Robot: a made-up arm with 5 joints.
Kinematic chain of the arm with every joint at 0, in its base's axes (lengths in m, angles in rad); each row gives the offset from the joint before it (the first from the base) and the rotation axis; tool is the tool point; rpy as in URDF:
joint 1: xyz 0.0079 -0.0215 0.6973 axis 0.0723 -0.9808 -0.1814
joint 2: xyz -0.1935 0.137 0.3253 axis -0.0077 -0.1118 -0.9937
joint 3: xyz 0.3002 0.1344 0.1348 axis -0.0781 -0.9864 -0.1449
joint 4: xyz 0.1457 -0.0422 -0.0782 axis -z
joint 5: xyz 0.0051 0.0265 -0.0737 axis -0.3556 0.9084 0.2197
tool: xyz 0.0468 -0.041 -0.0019 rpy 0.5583 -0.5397 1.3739
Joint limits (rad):
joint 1: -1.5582..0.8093
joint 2: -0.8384..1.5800
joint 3: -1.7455..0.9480
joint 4: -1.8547..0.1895
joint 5: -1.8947..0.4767
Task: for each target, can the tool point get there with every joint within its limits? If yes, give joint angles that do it. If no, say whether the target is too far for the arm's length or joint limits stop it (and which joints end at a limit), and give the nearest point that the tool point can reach.
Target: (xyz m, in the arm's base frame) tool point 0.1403 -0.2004 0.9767
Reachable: yes | joints -0.3144 1.3376 -0.6335 -1.5016 -1.2342
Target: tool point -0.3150 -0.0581 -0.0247
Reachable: no: joint limits stop it (at a limit: joint 1, joint 5) | nearest point 0.2413 0.1531 0.4574 | short by 0.766 m
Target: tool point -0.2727 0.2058 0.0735
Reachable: no: joint limits stop it (at a limit: joint 1, joint 5) | nearest point 0.2011 0.2734 0.4679 | short by 0.620 m
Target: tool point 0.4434 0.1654 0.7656
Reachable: yes | joints -0.7146 0.2296 0.0565 -1.3692 -1.5309
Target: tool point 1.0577 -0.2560 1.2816
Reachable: no: too far | nearest point 0.6071 -0.2712 1.0042 | short by 0.529 m
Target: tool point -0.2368 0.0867 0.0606
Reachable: no: joint limits stop it (at a limit: joint 1, joint 5) | nearest point 0.2230 0.2096 0.4575 | short by 0.620 m
